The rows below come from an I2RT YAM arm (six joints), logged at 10 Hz.
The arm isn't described. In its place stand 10 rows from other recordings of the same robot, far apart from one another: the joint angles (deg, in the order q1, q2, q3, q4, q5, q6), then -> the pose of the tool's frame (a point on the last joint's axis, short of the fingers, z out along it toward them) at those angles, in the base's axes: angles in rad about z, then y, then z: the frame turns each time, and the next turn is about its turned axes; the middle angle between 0 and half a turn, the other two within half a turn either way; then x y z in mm.
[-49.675, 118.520, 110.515, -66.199, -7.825, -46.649] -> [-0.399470 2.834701 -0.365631 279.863 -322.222 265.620]
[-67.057, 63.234, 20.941, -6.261, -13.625, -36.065] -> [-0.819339 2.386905 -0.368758 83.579 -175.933 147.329]
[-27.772, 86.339, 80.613, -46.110, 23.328, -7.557] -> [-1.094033 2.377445 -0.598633 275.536 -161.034 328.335]
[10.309, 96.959, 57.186, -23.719, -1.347, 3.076] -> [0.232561 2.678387 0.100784 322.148 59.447 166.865]
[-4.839, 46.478, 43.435, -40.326, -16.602, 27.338] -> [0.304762 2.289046 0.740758 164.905 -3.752 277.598]
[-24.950, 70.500, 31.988, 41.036, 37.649, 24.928] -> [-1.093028 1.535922 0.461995 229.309 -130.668 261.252]
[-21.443, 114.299, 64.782, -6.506, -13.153, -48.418] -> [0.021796 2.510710 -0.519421 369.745 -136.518 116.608]
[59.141, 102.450, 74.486, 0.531, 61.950, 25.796] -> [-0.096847 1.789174 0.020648 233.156 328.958 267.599]
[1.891, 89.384, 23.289, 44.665, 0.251, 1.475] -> [0.028298 1.944817 0.024024 273.172 8.863 137.773]
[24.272, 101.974, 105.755, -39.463, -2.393, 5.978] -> [0.475030 2.192939 0.134310 367.932 167.542 383.873]
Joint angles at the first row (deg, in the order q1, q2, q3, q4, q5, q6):
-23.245 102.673 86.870 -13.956 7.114 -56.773
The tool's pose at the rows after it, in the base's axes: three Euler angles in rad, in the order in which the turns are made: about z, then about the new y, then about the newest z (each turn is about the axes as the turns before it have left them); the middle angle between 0 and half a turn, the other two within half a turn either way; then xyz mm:
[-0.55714 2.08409 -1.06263 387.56 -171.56 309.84]
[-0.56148 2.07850 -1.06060 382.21 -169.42 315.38]
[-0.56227 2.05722 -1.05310 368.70 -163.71 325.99]
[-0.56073 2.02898 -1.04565 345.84 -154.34 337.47]
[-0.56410 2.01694 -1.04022 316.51 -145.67 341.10]
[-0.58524 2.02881 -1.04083 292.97 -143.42 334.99]
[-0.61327 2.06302 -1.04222 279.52 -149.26 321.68]
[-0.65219 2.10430 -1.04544 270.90 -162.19 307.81]
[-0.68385 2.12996 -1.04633 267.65 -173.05 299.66]
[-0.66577 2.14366 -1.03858 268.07 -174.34 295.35]
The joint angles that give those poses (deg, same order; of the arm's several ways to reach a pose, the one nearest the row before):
-23.245 102.410 86.978 -14.261 7.552 -56.599
-23.244 101.055 86.476 -14.808 7.793 -56.401
-23.245 97.581 84.357 -14.939 7.923 -56.118
-23.310 91.919 80.182 -14.786 7.902 -55.986
-23.944 85.230 74.215 -14.787 7.551 -55.965
-25.278 80.467 68.949 -14.961 7.398 -55.965
-27.331 78.740 65.276 -14.962 6.875 -56.008
-30.217 79.002 63.222 -14.984 6.153 -56.249
-32.228 80.050 62.761 -14.939 5.891 -56.248
-32.512 80.487 62.412 -14.874 4.732 -56.445

